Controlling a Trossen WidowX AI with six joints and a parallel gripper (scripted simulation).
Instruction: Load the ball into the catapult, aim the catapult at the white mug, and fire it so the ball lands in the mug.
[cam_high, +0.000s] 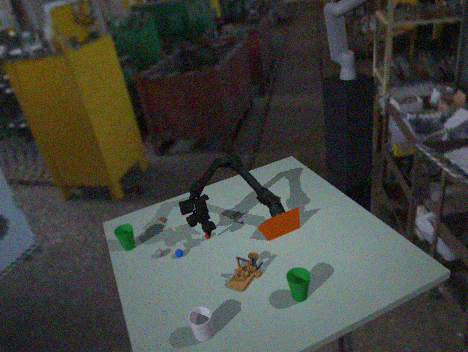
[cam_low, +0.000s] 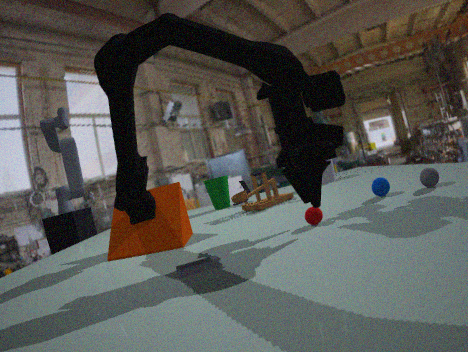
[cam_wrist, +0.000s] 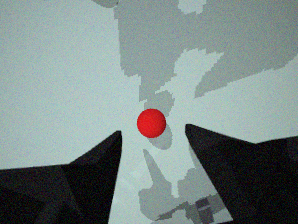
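Right now my gripper tip is 2 cm above the red ball. The rest, counted from my gripper tip: grey ball: 26 cm ahead, 2 cm to the right, 2 cm below; then grey piece: 20 cm behind, 8 cm to the right, 3 cm below; then blue ball: 18 cm ahead, 4 cm to the left, 2 cm below.
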